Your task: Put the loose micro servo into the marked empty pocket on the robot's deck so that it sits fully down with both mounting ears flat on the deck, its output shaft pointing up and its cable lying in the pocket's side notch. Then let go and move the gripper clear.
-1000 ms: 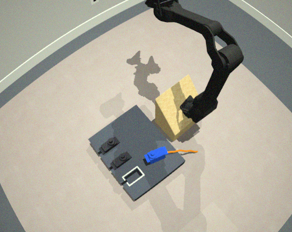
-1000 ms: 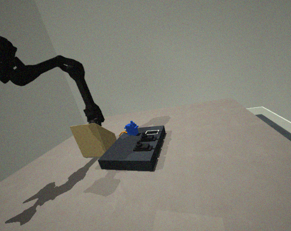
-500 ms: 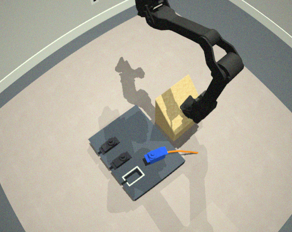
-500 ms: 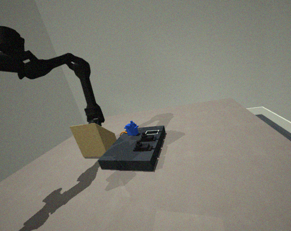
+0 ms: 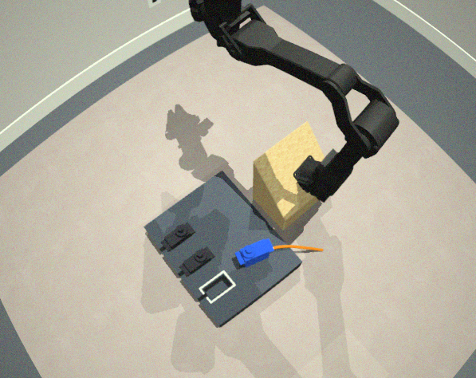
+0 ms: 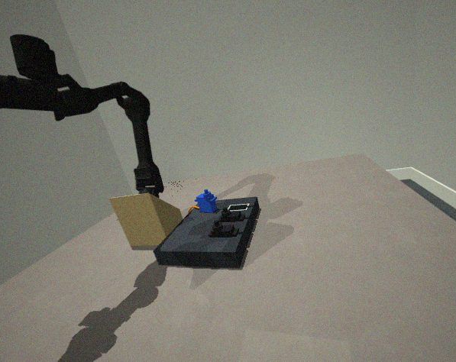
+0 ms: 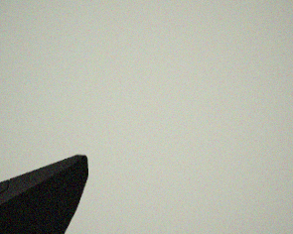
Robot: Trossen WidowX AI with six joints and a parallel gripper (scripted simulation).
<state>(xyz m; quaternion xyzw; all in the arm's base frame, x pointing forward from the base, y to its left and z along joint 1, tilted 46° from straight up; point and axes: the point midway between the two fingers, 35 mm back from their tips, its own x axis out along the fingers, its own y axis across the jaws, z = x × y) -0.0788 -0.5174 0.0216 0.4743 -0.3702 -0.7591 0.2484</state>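
Now: the dark grey deck 250 mm ahead of my gripper tip, 340 mm to the left of it and 480 mm below it.
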